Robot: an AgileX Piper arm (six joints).
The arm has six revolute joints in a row. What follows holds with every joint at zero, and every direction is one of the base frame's.
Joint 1 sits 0.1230 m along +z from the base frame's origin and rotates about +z.
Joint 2 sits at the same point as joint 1 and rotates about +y.
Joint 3 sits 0.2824 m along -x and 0.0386 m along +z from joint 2 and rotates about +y.
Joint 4 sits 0.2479 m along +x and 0.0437 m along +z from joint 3 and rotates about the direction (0.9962, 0, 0.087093).
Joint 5 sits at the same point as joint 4 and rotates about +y.
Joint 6 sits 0.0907 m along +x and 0.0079 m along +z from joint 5 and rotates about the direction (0.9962, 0, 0.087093).
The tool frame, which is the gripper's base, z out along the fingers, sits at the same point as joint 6; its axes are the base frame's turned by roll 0.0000, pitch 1.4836 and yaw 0.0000 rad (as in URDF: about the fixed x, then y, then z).
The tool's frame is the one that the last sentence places.
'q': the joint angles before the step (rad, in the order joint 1, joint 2, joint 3, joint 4, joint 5, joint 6). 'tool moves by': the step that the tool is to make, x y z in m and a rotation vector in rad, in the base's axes. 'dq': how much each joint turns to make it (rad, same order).
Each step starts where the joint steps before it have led.
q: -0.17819 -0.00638 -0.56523 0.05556 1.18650 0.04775
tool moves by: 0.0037 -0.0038 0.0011 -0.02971 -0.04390 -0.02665
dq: 0.00019 -0.00121 0.01387 -0.03601 -0.06139 0.00655
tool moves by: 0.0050 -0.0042 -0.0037 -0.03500 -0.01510 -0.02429
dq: -0.00034 0.00022 0.02868 -0.04009 -0.04996 0.00066
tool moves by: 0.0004 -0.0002 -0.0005 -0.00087 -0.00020 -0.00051
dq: 0.00057 -0.00012 0.00270 -0.00154 -0.00292 0.00053
